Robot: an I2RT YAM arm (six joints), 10 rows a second.
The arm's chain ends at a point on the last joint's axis. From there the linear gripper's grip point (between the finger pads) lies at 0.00 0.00 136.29 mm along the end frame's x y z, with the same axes.
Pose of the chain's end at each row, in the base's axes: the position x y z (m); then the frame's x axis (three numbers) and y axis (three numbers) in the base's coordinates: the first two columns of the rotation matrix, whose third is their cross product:
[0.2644 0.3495 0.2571 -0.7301 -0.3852 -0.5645 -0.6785 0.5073 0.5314]
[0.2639 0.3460 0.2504 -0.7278 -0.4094 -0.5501 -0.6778 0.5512 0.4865]
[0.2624 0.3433 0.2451 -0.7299 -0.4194 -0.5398 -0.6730 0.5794 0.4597]
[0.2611 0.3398 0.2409 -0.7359 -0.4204 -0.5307 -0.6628 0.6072 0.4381]
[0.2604 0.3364 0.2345 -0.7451 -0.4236 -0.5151 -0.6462 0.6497 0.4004]
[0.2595 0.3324 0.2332 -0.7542 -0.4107 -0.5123 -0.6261 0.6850 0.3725]
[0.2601 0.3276 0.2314 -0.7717 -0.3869 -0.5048 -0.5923 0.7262 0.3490]
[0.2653 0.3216 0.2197 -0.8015 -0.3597 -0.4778 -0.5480 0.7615 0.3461]
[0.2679 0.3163 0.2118 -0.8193 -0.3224 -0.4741 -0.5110 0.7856 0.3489]
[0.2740 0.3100 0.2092 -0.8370 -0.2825 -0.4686 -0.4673 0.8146 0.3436]
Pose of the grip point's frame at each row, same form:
[0.2755 0.4546 0.1710 -0.7301 -0.3852 -0.5645 -0.6785 0.5073 0.5314]
[0.2781 0.4451 0.1579 -0.7278 -0.4094 -0.5501 -0.6778 0.5512 0.4865]
[0.2787 0.4385 0.1490 -0.7299 -0.4194 -0.5398 -0.6730 0.5794 0.4597]
[0.2799 0.4317 0.1420 -0.7359 -0.4204 -0.5307 -0.6628 0.6072 0.4381]
[0.2829 0.4224 0.1312 -0.7451 -0.4236 -0.5151 -0.6462 0.6497 0.4004]
[0.2865 0.4144 0.1277 -0.7542 -0.4107 -0.5123 -0.6261 0.6850 0.3725]
[0.2917 0.4051 0.1238 -0.7717 -0.3869 -0.5048 -0.5923 0.7262 0.3490]
[0.2979 0.3951 0.1097 -0.8015 -0.3597 -0.4778 -0.5480 0.7615 0.3461]
[0.3033 0.3883 0.1016 -0.8193 -0.3224 -0.4741 -0.5110 0.7856 0.3489]
[0.3128 0.3790 0.0983 -0.8370 -0.2825 -0.4686 -0.4673 0.8146 0.3436]

